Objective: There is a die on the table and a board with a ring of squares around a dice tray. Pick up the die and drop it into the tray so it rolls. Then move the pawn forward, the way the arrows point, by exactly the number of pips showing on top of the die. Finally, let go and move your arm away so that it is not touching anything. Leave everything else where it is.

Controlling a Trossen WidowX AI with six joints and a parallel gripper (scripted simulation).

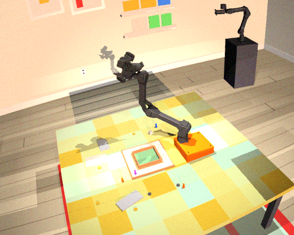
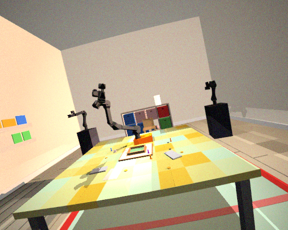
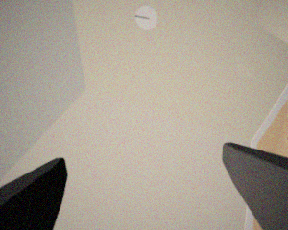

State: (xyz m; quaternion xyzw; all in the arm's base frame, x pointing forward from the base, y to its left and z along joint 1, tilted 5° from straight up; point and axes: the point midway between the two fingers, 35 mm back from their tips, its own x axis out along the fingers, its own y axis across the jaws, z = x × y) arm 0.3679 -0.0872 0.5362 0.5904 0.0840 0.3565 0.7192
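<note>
The white die lies 61 cm below my gripper tip, 18 cm behind it and 12 cm to the right of it. Also, from my gripper tip: blue pawn: 61 cm below, 24 cm behind, 19 cm to the right; purple pawn: 60 cm below, 26 cm to the left, 1 cm ahead; green dice tray: 62 cm below, 14 cm to the left, 9 cm behind.
</note>
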